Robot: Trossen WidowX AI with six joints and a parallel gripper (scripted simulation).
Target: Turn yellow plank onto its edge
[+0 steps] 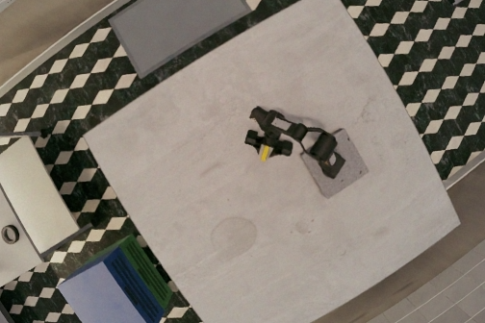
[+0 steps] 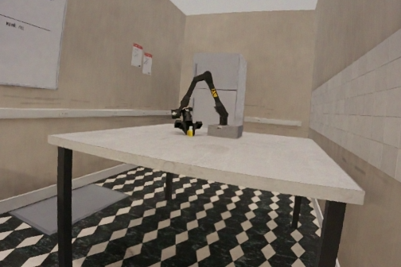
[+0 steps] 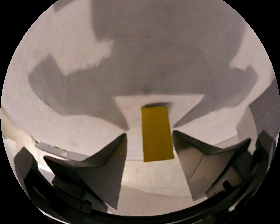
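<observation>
Right now my hand is 20 mm above the yellow plank, 10 mm to the right of it and 10 mm short of it.
</observation>
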